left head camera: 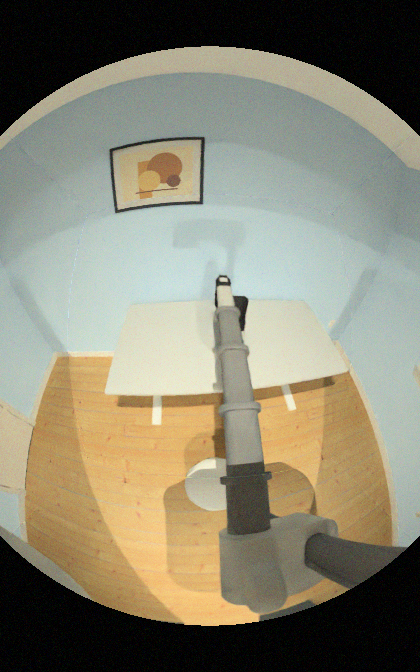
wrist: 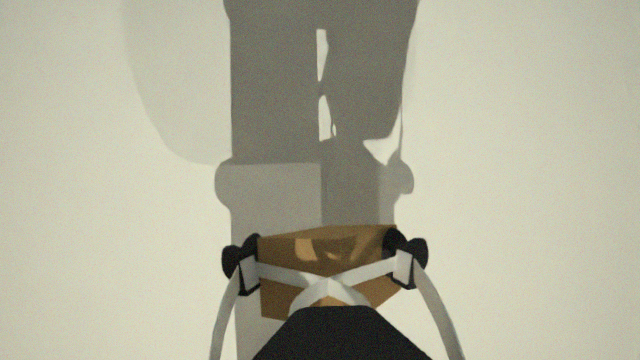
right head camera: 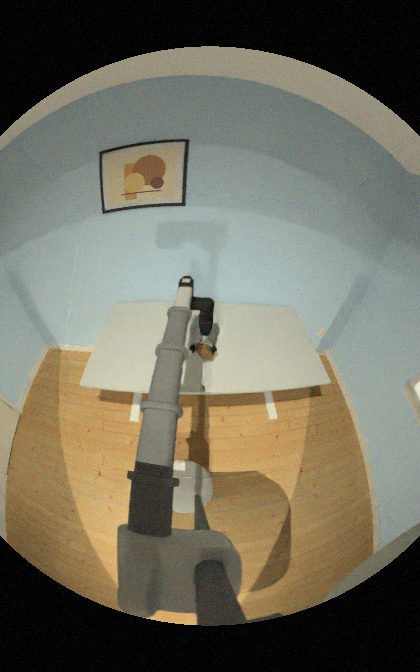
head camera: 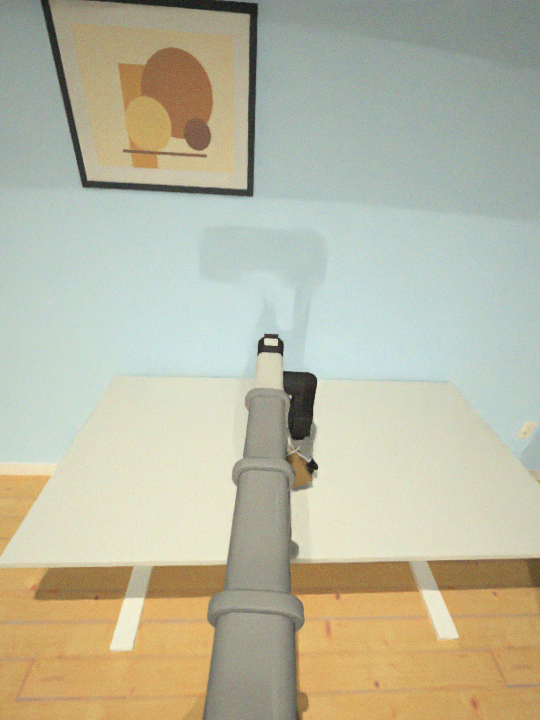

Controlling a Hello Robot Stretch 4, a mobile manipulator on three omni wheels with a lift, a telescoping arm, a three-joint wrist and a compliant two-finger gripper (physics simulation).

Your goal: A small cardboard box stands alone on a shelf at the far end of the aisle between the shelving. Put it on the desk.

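Frame: origin at the robot's base, x ahead, y left, z up, level; centimetres.
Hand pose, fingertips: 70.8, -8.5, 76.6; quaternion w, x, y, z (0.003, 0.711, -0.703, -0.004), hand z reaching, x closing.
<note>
After its pixels a point has its place, as x, y, z.
The small brown cardboard box (head camera: 299, 473) {67.7, -10.2, 79.4} (right head camera: 205, 353) (wrist: 280, 251) {72.0, -5.8, 81.8} is held between the two black fingertips of my gripper (head camera: 301, 464) (right head camera: 204, 348) (wrist: 324, 250) {70.8, -8.5, 76.6}, one on each side. The box and gripper are over the middle of the white desk (head camera: 406, 494) {70.5, -43.8, 69.2} (left head camera: 165, 350) (right head camera: 260, 350) (wrist: 525, 200) {73.4, -29.0, 69.2}, inside its edges. Shadows of the arm and gripper fall on the desk top beyond the box in the wrist view. Whether the box's underside touches the desk is hidden. In the left head view the arm hides the box.
The extended grey arm (head camera: 259, 523) {29.7, 0.1, 118.7} (left head camera: 240, 380) (right head camera: 167, 380) reaches over the desk's front edge. A light blue wall with a framed picture (head camera: 174, 104) {125.5, 31.9, 164.4} (left head camera: 160, 175) (right head camera: 145, 175) stands behind the desk. The round white base (left head camera: 206, 487) (right head camera: 192, 492) is on the wooden floor.
</note>
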